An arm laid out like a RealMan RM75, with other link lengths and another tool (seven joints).
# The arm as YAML. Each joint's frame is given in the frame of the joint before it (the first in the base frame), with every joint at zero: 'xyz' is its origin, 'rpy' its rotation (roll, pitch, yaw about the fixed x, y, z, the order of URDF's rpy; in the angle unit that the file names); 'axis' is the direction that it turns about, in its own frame. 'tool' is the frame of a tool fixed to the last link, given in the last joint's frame.
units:
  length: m
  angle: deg
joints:
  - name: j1
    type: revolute
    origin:
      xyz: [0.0, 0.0, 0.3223]
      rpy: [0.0, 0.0, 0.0]
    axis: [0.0, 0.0, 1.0]
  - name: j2
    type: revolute
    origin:
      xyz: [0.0, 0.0, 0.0]
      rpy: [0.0, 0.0, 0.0]
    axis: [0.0, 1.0, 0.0]
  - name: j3
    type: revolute
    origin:
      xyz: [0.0, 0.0, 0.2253]
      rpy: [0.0, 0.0, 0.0]
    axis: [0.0, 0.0, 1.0]
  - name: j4
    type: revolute
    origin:
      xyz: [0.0, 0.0, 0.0]
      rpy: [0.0, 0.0, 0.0]
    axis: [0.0, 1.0, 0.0]
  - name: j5
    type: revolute
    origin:
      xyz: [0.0, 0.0, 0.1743]
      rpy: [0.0, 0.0, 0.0]
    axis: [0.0, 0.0, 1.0]
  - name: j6
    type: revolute
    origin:
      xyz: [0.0, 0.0, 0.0]
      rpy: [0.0, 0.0, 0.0]
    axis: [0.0, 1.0, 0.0]
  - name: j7
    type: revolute
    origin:
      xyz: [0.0, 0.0, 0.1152]
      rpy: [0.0, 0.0, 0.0]
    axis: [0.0, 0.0, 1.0]
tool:
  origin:
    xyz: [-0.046, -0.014, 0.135]
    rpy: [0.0, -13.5, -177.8]
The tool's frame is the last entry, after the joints.
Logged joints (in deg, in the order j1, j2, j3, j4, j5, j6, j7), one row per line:
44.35 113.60 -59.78 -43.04 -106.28 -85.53 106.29
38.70 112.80 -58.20 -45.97 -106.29 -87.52 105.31
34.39 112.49 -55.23 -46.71 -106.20 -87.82 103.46
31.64 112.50 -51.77 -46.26 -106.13 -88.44 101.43
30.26 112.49 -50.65 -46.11 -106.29 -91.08 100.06
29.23 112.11 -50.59 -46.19 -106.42 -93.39 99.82
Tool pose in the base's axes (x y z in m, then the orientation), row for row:
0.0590 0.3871 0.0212 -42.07 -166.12 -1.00
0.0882 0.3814 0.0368 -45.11 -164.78 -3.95
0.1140 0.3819 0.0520 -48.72 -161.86 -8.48
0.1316 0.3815 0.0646 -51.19 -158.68 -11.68
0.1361 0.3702 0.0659 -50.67 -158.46 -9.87
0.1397 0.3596 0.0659 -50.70 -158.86 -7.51
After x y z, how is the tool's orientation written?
As a rotation vector, in degrees.
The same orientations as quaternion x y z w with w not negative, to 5 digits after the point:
-0.24480 -0.96663 -0.00582 0.07526
-0.26314 -0.96121 -0.02304 0.07943
-0.28660 -0.95215 -0.04988 0.09371
-0.30434 -0.94341 -0.06944 0.11198
-0.30198 -0.94438 -0.05882 0.11618
-0.30176 -0.94550 -0.04470 0.11387

